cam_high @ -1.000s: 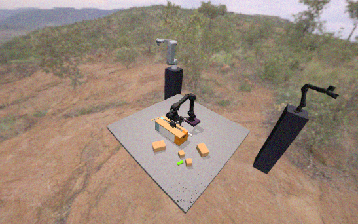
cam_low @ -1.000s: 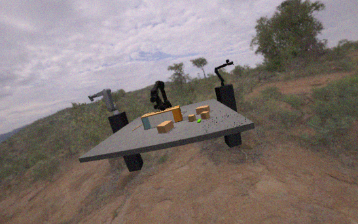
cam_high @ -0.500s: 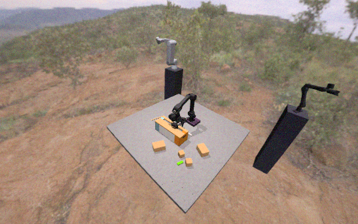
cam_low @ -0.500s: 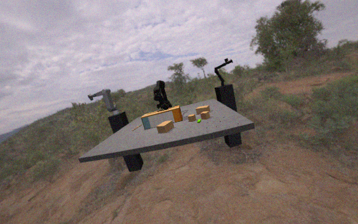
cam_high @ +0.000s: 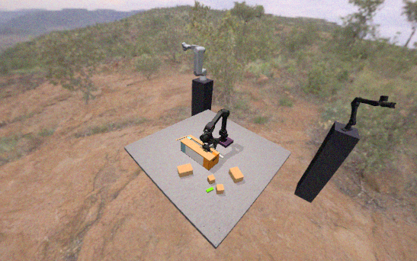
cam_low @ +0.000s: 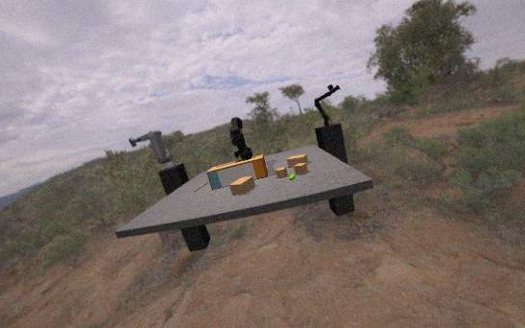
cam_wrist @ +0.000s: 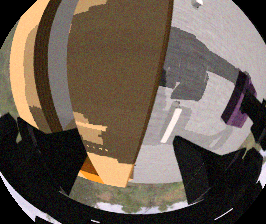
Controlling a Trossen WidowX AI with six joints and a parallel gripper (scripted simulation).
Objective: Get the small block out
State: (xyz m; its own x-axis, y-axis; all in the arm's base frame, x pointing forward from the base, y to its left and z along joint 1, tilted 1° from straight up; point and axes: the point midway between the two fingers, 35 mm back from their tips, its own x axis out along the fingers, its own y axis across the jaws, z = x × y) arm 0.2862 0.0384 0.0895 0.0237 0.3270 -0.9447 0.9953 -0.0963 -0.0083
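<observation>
The tan block is 6 cm ahead of my gripper tip and 1 cm to the left of it. Also, from my gripper tip: thin stick: 5 cm behind, 43 cm to the right, 9 cm below.
</observation>
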